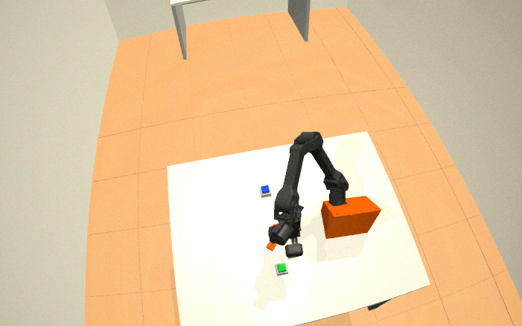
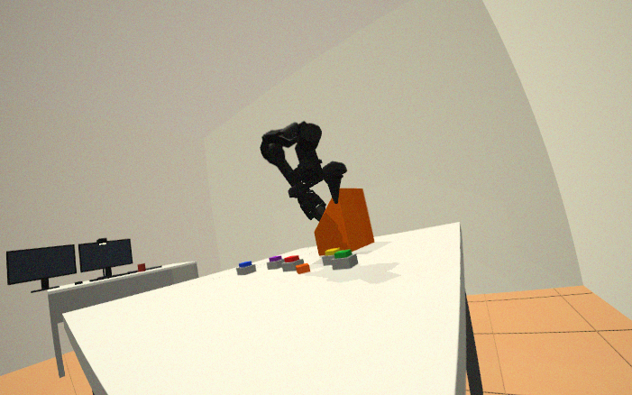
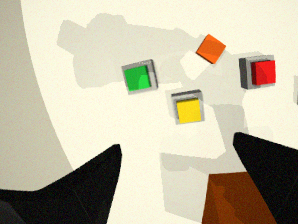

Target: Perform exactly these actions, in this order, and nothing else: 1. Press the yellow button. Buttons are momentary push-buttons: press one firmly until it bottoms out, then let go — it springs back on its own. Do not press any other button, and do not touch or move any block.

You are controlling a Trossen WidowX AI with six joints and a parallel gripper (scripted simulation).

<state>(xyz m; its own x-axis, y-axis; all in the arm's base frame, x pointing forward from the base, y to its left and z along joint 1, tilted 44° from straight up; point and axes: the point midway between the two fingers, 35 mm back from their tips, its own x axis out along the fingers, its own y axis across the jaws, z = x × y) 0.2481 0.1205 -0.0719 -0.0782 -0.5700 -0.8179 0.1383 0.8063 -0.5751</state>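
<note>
The yellow button lies 2 cm behind my gripper tip, 1 cm to the right of it and 12 cm below it. From my gripper tip the other things lie so: green button (5 cm ahead, 5 cm to the left, 12 cm below); then red button (2 cm ahead, 13 cm to the right, 12 cm below); then orange block (7 cm ahead, 6 cm to the right, 14 cm below).
</note>
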